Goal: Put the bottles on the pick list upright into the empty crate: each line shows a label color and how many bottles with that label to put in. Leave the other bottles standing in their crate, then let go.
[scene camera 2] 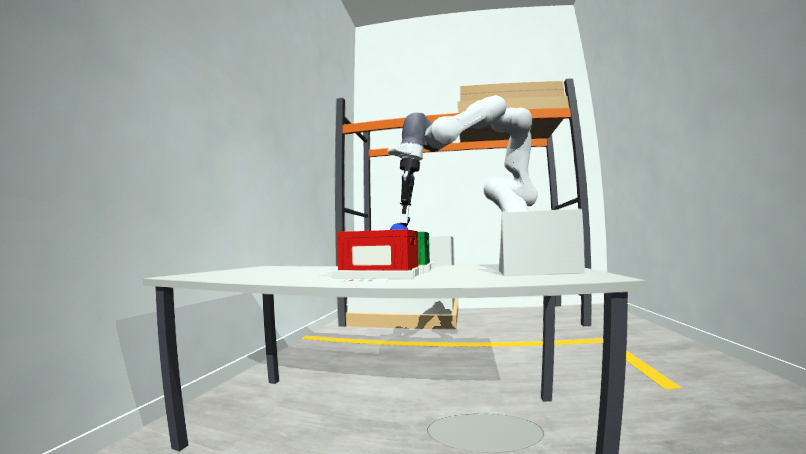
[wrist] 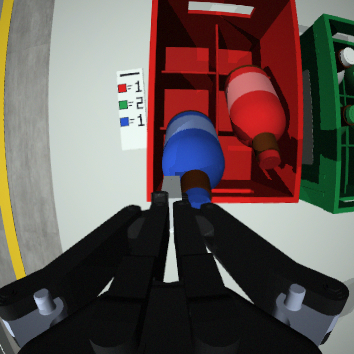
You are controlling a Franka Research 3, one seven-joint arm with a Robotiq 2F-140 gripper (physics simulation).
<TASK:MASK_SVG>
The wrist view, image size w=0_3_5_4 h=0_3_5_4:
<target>my gripper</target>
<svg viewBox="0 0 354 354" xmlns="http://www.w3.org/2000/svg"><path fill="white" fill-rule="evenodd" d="M0 287L0 317L12 338L20 347L17 354L322 354L318 345L323 344L327 340L349 295L349 290L343 282L297 263L218 204L205 202L200 204L200 208L192 207L188 201L187 193L181 192L179 175L163 176L161 190L150 193L151 204L148 209L141 210L139 205L134 204L124 206L43 268ZM214 257L252 302L224 286ZM173 232L178 280L163 282L169 232Z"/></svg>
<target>red bottle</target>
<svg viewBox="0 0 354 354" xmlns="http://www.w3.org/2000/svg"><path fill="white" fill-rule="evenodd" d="M240 65L232 69L226 75L223 82L231 128L235 137L242 144L253 148L259 167L270 169L276 167L281 161L277 140L281 137L285 128L285 113L266 72L254 64Z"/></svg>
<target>blue bottle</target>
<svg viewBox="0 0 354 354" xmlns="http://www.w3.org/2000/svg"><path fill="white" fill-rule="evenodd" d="M188 109L176 113L167 123L161 167L164 176L179 175L181 192L187 193L188 201L192 207L200 208L200 204L211 202L211 189L218 184L223 175L225 160L211 119L201 111Z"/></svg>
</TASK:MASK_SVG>
